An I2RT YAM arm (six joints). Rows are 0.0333 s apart.
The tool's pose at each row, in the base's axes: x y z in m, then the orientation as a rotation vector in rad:
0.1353, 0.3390, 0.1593, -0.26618, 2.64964, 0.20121
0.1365, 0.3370, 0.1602, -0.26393, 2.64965, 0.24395
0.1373, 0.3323, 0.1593, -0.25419, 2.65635, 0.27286
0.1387, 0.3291, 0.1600, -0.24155, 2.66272, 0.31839
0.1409, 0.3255, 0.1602, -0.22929, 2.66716, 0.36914
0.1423, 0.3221, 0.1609, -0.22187, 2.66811, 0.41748
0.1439, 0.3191, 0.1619, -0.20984, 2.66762, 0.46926
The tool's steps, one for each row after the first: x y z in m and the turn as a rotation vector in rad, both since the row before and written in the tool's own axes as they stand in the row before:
-0.0012, -0.0021, -0.0006, -0.02990, -0.00038, 0.00905
0.0004, -0.0048, 0.0001, -0.01886, 0.00548, 0.01279
-0.0011, -0.0033, -0.0008, -0.03006, 0.00549, 0.01762
-0.0016, -0.0039, -0.0002, -0.03374, 0.00461, 0.01795
-0.0012, -0.0034, -0.0010, -0.03284, 0.00266, 0.01365
-0.0016, -0.0029, -0.0012, -0.03453, 0.00149, 0.01720

